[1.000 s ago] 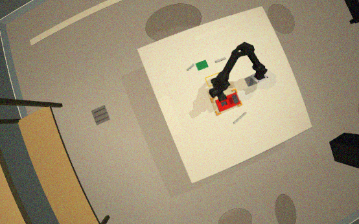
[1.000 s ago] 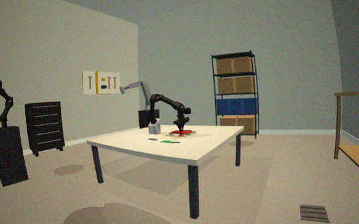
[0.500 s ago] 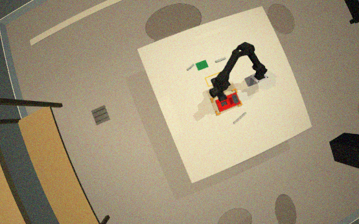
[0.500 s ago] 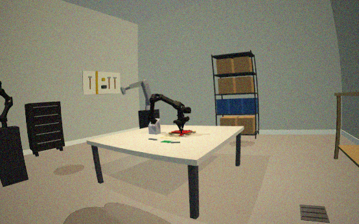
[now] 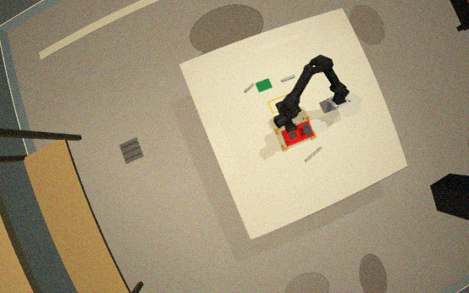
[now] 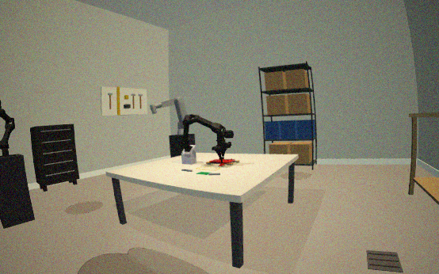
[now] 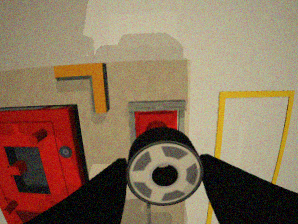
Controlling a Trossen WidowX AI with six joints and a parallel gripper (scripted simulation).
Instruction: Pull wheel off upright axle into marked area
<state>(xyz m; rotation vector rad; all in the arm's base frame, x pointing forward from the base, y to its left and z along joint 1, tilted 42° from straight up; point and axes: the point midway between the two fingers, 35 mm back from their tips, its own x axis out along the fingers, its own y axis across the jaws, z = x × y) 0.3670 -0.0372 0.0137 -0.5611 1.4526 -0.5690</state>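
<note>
The upright axle lies 40 mm below my gripper tip. From my gripper tip the other things lie so: wheel right at my gripper tip.
</note>
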